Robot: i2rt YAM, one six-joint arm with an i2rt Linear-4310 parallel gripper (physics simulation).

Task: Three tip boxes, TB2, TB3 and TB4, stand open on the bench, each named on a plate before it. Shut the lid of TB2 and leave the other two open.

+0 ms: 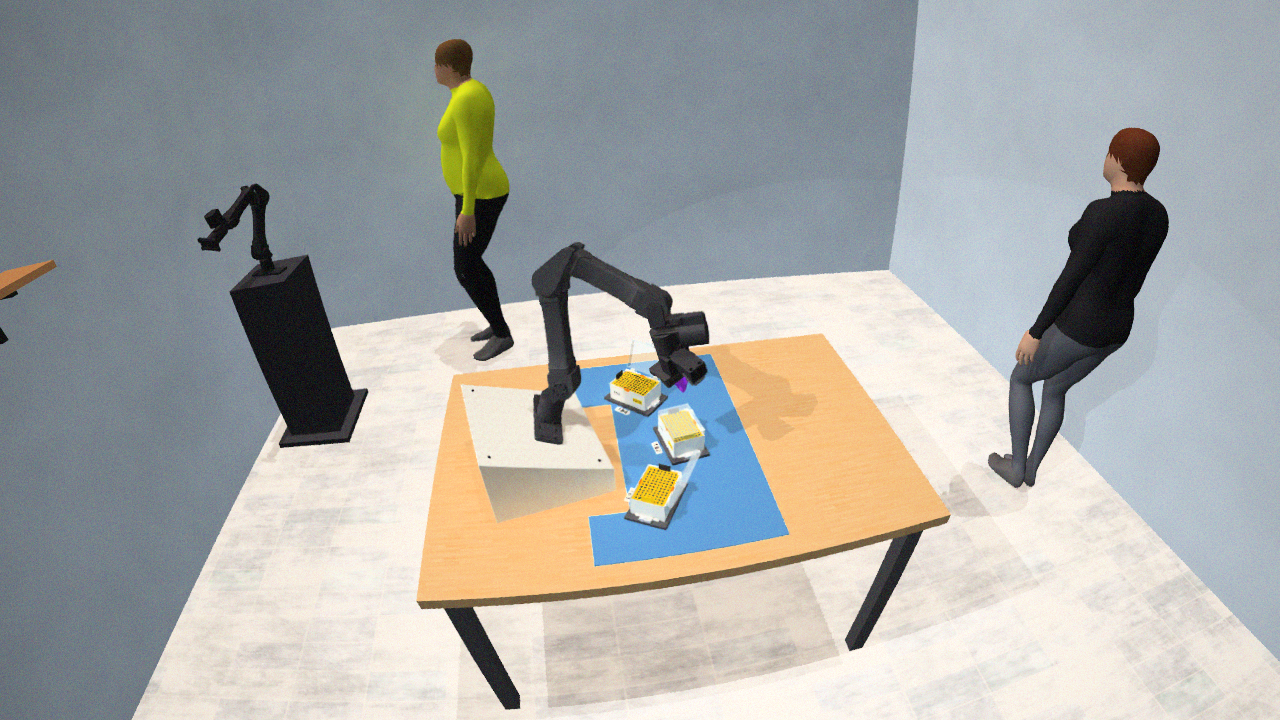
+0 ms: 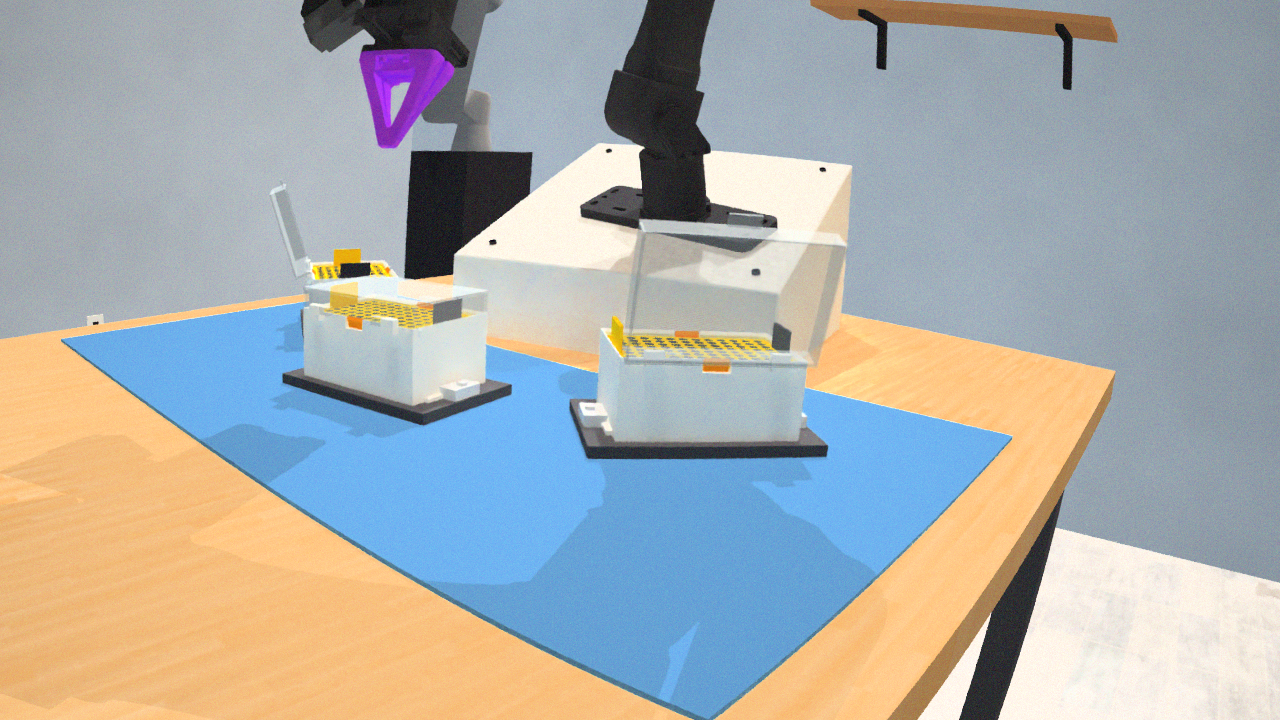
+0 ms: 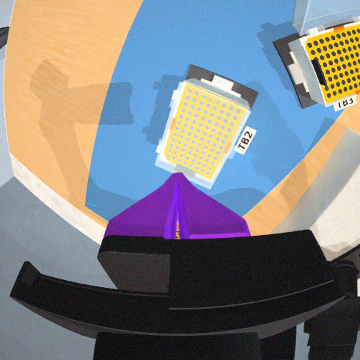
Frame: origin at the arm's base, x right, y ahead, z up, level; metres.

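Seen in the pictures: gripper, fingertip midpoint: (image 1: 682, 390) (image 2: 387, 147); arm's base, origin of the base link: (image 1: 547, 419) (image 2: 676, 220).
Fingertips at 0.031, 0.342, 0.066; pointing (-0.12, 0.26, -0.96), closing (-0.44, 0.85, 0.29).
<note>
Offsets run from my fingertips to a thing's top centre, as dx, dy, dz. "spot": to the spot under its first point. Level surfaces: height alone.
TB2 {-0.014, -0.012, -0.106} (image 1: 682, 434) (image 2: 358, 358) (image 3: 202, 132) is the middle box; its clear lid lies down flat over the yellow rack, and its name plate (image 3: 245, 140) reads TB2. TB3 (image 1: 656, 492) (image 2: 702, 402) (image 3: 337, 65) has its clear lid {spot: -0.286, -0.040, -0.074} (image 2: 742, 291) (image 3: 325, 12) standing up. The third box, TB4 {-0.220, -0.100, -0.117} (image 1: 634, 392) (image 2: 358, 270), has its lid {spot: +0.169, -0.009, -0.074} (image 2: 287, 228) upright; its plate is too small to read. My gripper (image 1: 682, 385) (image 2: 388, 143) (image 3: 177, 180) is shut and empty, its purple fingertips together. It hangs in the air, clearly above TB2's lid and off to TB4's side.
The boxes stand on dark bases on a blue mat {dz -0.183} (image 1: 742, 501) (image 2: 429, 519) (image 3: 130, 175). The arm stands on a pale block (image 1: 510, 438) (image 2: 537, 295) on the wooden table {dz -0.186} (image 1: 841, 429). Two people (image 1: 474, 152) (image 1: 1114, 259) and a second arm's black pedestal (image 1: 295, 358) are beyond the table.
</note>
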